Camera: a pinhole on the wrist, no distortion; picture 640 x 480 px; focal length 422.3 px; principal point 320.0 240.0 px. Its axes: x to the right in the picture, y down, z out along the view. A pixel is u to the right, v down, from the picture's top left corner.
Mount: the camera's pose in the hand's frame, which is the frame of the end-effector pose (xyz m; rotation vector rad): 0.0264 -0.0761 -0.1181 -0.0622 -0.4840 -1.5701
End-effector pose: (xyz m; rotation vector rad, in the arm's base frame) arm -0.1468 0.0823 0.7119 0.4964 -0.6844 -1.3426
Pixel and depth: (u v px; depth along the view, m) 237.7 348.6 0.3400
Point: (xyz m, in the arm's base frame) -0.2047 0.0829 0.9230
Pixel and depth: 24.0 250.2 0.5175
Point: -0.0031 0.2384 1.1683
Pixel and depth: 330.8 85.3 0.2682
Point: -0.2244 0.2242 0.7660
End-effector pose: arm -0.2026 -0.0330 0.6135 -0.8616 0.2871 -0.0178
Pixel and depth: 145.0 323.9 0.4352
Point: -0.1543 0.3023 0.5753
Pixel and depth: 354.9 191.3 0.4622
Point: -0.2702 0.2376 0.7998
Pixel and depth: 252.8 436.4 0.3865
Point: -0.0463 0.2223 0.6598
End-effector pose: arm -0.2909 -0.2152 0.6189 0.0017 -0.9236 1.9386
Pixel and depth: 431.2 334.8 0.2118
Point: -0.2941 -0.2529 0.7323
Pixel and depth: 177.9 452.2 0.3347
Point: -0.5317 -0.2843 0.7083
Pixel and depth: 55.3 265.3 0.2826
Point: -0.4533 -0.3262 0.5605
